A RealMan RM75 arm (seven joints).
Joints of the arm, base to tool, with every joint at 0 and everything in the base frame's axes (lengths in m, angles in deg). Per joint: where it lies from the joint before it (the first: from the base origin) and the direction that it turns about. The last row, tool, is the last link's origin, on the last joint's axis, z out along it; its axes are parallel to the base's.
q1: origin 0 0 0.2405 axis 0 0 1
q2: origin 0 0 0 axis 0 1 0
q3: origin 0 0 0.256 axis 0 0 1
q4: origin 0 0 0 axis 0 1 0
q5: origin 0 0 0.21 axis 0 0 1
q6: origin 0 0 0 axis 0 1 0
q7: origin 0 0 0.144 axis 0 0 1
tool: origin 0 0 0
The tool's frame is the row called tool.
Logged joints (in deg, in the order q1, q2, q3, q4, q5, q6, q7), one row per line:
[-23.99, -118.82, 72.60, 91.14, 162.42, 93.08, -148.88]
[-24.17, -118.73, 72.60, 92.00, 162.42, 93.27, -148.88]
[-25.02, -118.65, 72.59, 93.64, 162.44, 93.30, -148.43]
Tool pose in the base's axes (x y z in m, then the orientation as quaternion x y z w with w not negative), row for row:
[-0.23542, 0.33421, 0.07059, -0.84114, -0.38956, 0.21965, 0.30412]
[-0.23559, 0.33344, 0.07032, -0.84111, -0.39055, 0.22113, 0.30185]
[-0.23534, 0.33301, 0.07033, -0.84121, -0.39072, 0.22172, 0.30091]
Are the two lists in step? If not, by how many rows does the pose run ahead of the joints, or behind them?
The pose runs 2 rows behind the joints: the pose in row i belongs to the joints in row i - 2.
